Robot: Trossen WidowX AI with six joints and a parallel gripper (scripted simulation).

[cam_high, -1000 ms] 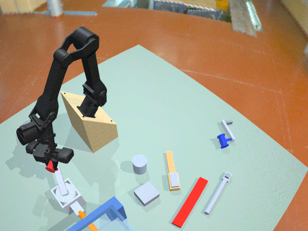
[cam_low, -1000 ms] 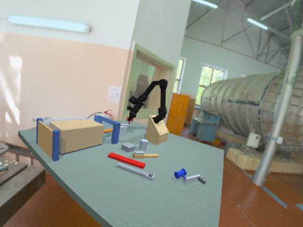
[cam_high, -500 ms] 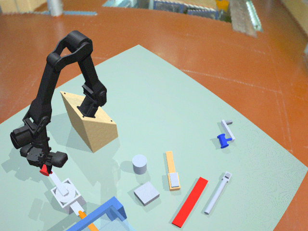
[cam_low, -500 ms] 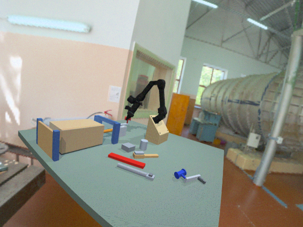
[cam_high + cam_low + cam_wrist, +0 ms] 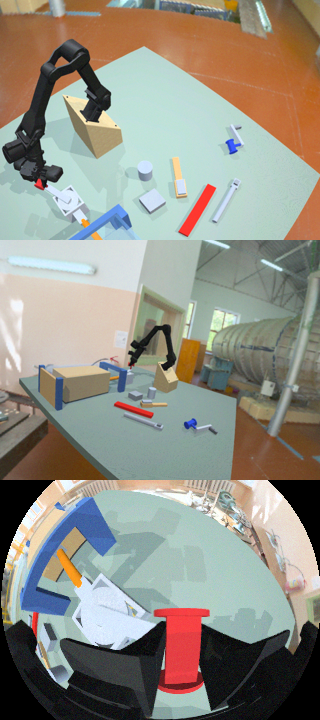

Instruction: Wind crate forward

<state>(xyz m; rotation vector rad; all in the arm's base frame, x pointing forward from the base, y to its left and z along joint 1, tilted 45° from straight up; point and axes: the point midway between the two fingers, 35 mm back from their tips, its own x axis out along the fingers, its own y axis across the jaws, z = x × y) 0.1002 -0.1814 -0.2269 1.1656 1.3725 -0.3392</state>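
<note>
The winch handle lies 20 mm ahead of my gripper tip, 30 mm to the left of it and 30 mm below it. Round my gripper tip: pale grey winch: 60 mm ahead, 50 mm to the left, 100 mm below; then red knob: 10 mm behind, 10 mm to the left; then blue frame: 240 mm ahead, 60 mm to the left, 30 mm below.
</note>
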